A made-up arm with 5 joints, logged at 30 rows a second.
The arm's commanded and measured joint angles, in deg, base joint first. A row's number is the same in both.
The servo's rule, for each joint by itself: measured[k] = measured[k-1] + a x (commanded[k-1-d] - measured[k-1]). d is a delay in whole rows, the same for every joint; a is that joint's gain. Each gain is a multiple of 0.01, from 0.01 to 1. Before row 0 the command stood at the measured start. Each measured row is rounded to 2 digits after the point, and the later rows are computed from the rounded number. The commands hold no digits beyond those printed.
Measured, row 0:
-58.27, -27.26, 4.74, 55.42, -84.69
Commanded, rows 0 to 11:
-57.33, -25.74, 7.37, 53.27, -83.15
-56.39, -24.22, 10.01, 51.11, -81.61
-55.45, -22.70, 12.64, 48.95, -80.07
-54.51, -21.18, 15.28, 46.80, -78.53
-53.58, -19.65, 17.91, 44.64, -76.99
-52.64, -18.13, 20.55, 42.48, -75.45
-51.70, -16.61, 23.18, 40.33, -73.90
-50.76, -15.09, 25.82, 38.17, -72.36
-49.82, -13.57, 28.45, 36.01, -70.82
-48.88, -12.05, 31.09, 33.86, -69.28
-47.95, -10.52, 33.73, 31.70, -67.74
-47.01, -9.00, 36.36, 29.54, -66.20
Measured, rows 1 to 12:
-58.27, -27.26, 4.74, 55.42, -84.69
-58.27, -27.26, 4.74, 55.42, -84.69
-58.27, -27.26, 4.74, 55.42, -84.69
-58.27, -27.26, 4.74, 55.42, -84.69
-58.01, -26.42, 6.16, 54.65, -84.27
-57.56, -25.21, 8.24, 53.38, -83.55
-56.97, -23.83, 10.62, 51.79, -82.61
-56.28, -22.37, 13.14, 49.99, -81.51
-55.52, -20.87, 15.72, 48.06, -80.29
-54.71, -19.36, 18.33, 46.05, -78.98
-53.87, -17.85, 20.95, 43.99, -77.61
-53.00, -16.33, 23.58, 41.89, -76.19
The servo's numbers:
d 4
a 0.28 0.55 0.54 0.36 0.27

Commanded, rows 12 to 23:
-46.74, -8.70, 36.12, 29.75, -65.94
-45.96, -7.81, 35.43, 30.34, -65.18
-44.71, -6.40, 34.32, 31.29, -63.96
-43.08, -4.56, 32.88, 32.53, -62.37
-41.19, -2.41, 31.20, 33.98, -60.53
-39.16, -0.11, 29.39, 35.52, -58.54
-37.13, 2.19, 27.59, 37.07, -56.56
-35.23, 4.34, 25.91, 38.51, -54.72
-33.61, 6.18, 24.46, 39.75, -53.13
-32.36, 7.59, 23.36, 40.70, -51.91
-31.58, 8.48, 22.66, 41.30, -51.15
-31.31, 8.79, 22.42, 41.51, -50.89
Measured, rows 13 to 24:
-52.11, -14.81, 26.21, 39.77, -74.74
-51.21, -13.29, 28.85, 37.64, -73.27
-50.30, -11.77, 31.49, 35.50, -71.78
-49.38, -10.25, 34.12, 33.35, -70.27
-48.64, -9.40, 35.20, 32.05, -69.10
-47.89, -8.53, 35.32, 31.43, -68.04
-47.00, -7.36, 34.78, 31.38, -66.94
-45.90, -5.82, 33.75, 31.79, -65.71
-44.58, -3.94, 32.37, 32.58, -64.31
-43.06, -1.83, 30.76, 33.64, -62.75
-41.40, 0.38, 29.05, 34.87, -61.08
-39.67, 2.56, 27.35, 36.18, -59.36

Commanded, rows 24 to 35:
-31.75, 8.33, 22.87, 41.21, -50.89
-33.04, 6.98, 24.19, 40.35, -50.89
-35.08, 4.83, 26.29, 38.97, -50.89
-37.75, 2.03, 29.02, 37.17, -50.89
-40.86, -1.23, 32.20, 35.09, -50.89
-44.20, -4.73, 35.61, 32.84, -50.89
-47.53, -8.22, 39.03, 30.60, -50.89
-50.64, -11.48, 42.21, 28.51, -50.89
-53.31, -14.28, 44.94, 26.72, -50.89
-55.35, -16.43, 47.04, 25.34, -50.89
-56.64, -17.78, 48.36, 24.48, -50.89
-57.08, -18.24, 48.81, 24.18, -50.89
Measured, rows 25 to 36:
-37.97, 4.55, 25.79, 37.47, -57.68
-36.40, 6.22, 24.48, 38.63, -56.12
-35.05, 7.46, 23.50, 39.59, -54.78
-34.00, 8.19, 22.92, 40.28, -53.73
-33.37, 8.27, 22.89, 40.61, -52.96
-33.28, 7.56, 23.59, 40.52, -52.40
-33.78, 6.06, 25.05, 39.96, -51.99
-34.89, 3.84, 27.19, 38.96, -51.69
-36.56, 1.05, 29.90, 37.57, -51.47
-38.70, -2.13, 32.98, 35.87, -51.31
-41.17, -5.48, 36.25, 33.97, -51.20
-43.82, -8.78, 39.47, 32.00, -51.12

